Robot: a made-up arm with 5 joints. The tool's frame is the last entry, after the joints.
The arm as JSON. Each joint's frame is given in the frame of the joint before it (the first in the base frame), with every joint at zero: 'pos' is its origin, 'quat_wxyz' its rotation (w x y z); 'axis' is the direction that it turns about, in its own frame. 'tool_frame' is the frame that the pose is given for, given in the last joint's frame.
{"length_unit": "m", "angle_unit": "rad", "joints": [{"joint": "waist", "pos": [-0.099, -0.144, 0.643], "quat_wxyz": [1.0, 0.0, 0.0, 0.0], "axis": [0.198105, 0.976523, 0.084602]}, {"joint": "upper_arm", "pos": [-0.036, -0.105, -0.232], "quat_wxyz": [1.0, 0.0, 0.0, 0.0], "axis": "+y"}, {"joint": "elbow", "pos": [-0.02, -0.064, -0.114], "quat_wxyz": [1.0, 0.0, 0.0, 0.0], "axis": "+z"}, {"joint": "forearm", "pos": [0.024, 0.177, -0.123], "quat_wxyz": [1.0, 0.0, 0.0, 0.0], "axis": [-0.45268, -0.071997, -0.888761]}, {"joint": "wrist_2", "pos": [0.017, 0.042, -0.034], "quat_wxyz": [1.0, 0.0, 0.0, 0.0], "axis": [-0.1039, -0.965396, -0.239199]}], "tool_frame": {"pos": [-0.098, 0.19, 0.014], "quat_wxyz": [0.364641, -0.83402, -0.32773, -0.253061]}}
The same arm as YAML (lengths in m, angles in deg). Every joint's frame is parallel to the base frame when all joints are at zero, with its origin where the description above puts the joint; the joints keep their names.
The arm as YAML. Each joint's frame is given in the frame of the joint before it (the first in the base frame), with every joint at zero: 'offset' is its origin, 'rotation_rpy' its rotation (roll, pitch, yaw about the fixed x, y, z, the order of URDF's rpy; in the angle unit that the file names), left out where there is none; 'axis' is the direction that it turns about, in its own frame. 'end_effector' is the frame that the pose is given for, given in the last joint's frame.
length_unit: m
angle_unit: deg
chain:
  - id: waist
    offset: [-0.099, -0.144, 0.643]
    axis: [0.198105, 0.976523, 0.084602]
  - id: upper_arm
    offset: [-0.036, -0.105, -0.232]
    axis: [0.0, 1.0, 0.0]
  - id: elbow
    offset: [-0.02, -0.064, -0.114]
    axis: [0.0, 0.0, 1.0]
  - id: forearm
    offset: [0.024, 0.177, -0.123]
    axis: [-0.45268, -0.071997, -0.888761]
  - id: wrist_2
    offset: [0.017, 0.042, -0.034]
    axis: [-0.1039, -0.965396, -0.239199]
end_effector:
  offset: [-0.098, 0.19, 0.014]
  rotation_rpy: [-143.87, -41.39, 28.86]

